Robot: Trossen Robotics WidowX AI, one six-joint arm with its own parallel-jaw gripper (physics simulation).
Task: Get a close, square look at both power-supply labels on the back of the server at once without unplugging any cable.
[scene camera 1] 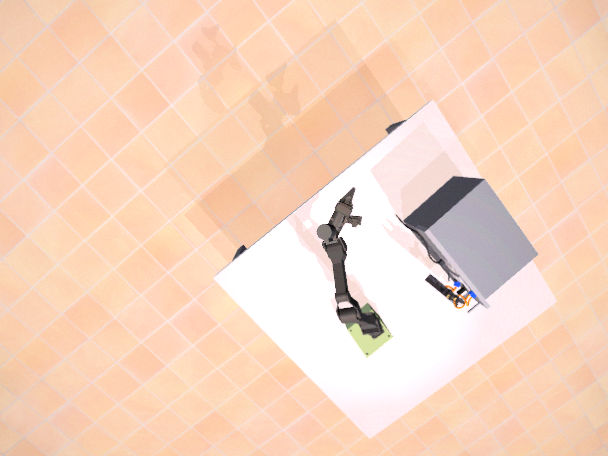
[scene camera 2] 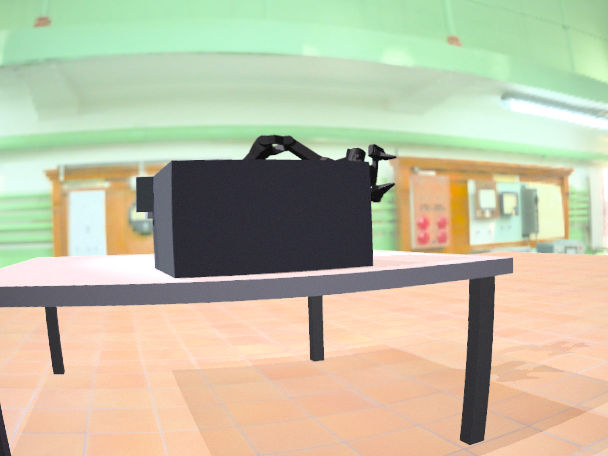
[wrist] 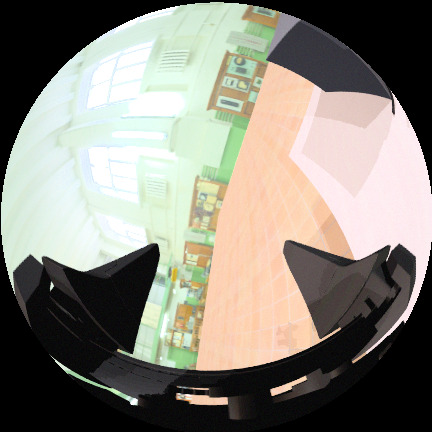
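Where they show: gripper, fingertip midpoint: (scene camera 1: 354, 187) (scene camera 2: 395, 170) (wrist: 223, 249); arm's base, link origin: (scene camera 1: 375, 329).
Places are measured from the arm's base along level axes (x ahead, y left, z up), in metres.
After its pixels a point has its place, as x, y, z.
The server (scene camera 1: 482, 235) {0.608, 0.111, 0.093} (scene camera 2: 272, 220) {0.755, 0.076, -0.031} (wrist: 327, 62) is a large grey-and-dark box on the table. Dark cables (scene camera 1: 431, 250) {0.433, 0.117, -0.052} run along its cabled face, with looped orange cables (scene camera 1: 459, 303) {0.381, -0.148, 0.017} and blue plugs near one end. A thin dark cable (wrist: 393, 106) shows at the right edge of the wrist view. The power-supply labels cannot be made out in any view. My gripper (scene camera 1: 356, 204) (scene camera 2: 394, 170) {0.299, 0.620, 0.124} (wrist: 223, 249) {0.299, 0.620, 0.124} is open and empty, raised above the table and apart from the server. In the wrist view, the room and tiled floor show between its fingers, while the server sits at the upper right.
The white table (scene camera 1: 400, 390) {-0.128, -0.499, -0.138} (scene camera 2: 425, 270) {0.850, 0.377, -0.147} (wrist: 400, 175) {0.360, 0.462, -0.138} carries the arm, whose base stands on a green plate (scene camera 1: 369, 346) {-0.068, -0.030, 0.031}. A dark strip (scene camera 1: 436, 283) {0.348, 0.018, 0.027} lies near the orange cables. A dark block (scene camera 2: 144, 194) {0.469, -0.175, 0.049} projects beyond the server's left end. Tiled floor (scene camera 1: 100, 300) surrounds the table.
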